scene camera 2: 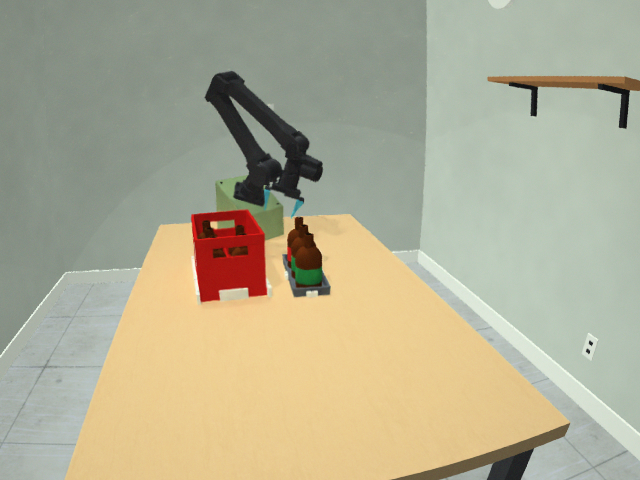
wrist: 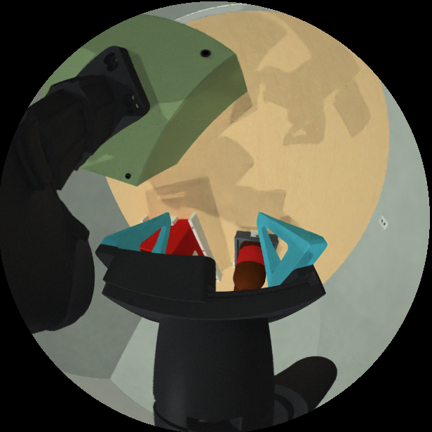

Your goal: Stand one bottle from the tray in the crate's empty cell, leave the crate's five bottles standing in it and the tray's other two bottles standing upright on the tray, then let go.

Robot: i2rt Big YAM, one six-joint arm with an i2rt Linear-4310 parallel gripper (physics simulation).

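The red crate stands upright on the table; brown bottle tops show inside it, but its empty cell is hidden. The dark grey tray lies to its right in the scene view. Three brown bottles stand upright in a row on it: a red-labelled one at the robot's end, a middle one and a green-labelled front one. My gripper is wide open and empty, above and behind the crate and tray, apart from the bottles.
The green base block stands at the table's far edge, behind the crate. The wooden table stretches toward the scene camera. A wall shelf hangs at the right, away from the arm.
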